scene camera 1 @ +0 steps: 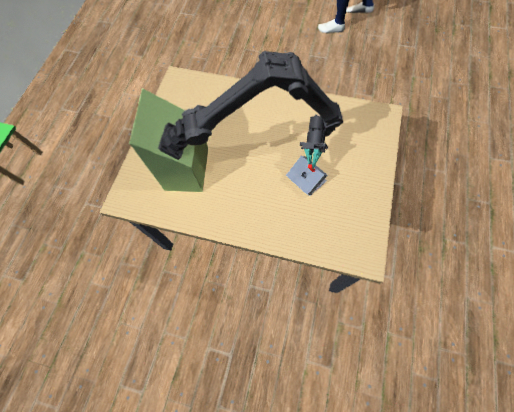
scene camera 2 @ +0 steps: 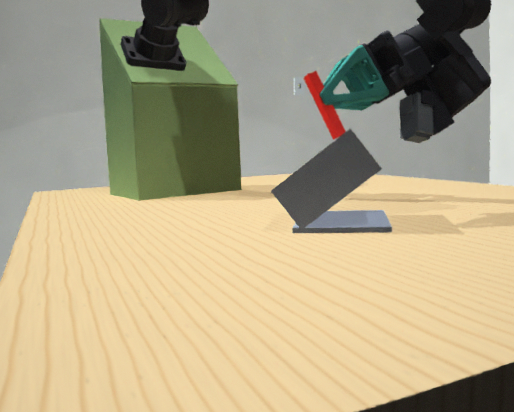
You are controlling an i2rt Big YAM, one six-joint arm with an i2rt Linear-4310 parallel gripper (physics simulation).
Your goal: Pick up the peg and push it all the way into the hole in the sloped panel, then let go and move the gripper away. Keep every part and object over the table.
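Frame: origin at the arm's base, x ahead, y left, z up, level; metres.
Seen in the pictures: gripper, fingertip midpoint: (scene camera 1: pixel 311 168) (scene camera 2: pixel 319 101); arm's base at its link origin: (scene camera 1: pixel 172 141) (scene camera 2: pixel 152 56).
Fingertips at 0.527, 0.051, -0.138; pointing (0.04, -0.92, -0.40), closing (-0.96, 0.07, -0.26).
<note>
Pixels of each thing's top centre, then the offset from my fingertips to it, as dx, dy, dz. "pt": a spot on its surface instead. Level surfaces: height alone.
- red peg at its top centre: (scene camera 2: pixel 323 70) (scene camera 1: pixel 312 163) +0.002, +0.006, +0.036
- sloped panel at its top centre: (scene camera 2: pixel 330 130) (scene camera 1: pixel 308 168) -0.008, +0.021, -0.033
- dark hole at a spot on its surface: (scene camera 1: pixel 304 174) pt -0.020, +0.013, -0.077
- flat grey-blue base plate at a spot on its surface: (scene camera 2: pixel 350 220) pt +0.019, +0.027, -0.140
- wooden table at its surface level: dz -0.146
The red peg (scene camera 1: pixel 311 168) (scene camera 2: pixel 324 106) is held tilted between the teal fingertips of my gripper (scene camera 1: pixel 312 165) (scene camera 2: pixel 326 102), which is shut on it. In scene camera 2 its lower end is at the upper edge of the sloped panel (scene camera 1: pixel 312 184) (scene camera 2: pixel 327 177), and its long side stands roughly square to the slope. The dark hole (scene camera 1: pixel 304 174) shows in the panel's face in scene camera 1, with the peg a little up and right of it. The hole is hidden in scene camera 2, and I cannot tell whether the peg touches the panel.
The panel stands on a flat grey-blue base plate (scene camera 2: pixel 350 220) on the wooden table (scene camera 1: pixel 240 210) (scene camera 2: pixel 200 300). The arm is mounted on a green sloped block (scene camera 1: pixel 175 172) (scene camera 2: pixel 187 140) at the table's left. The table's right edge lies beyond the panel in scene camera 1.
</note>
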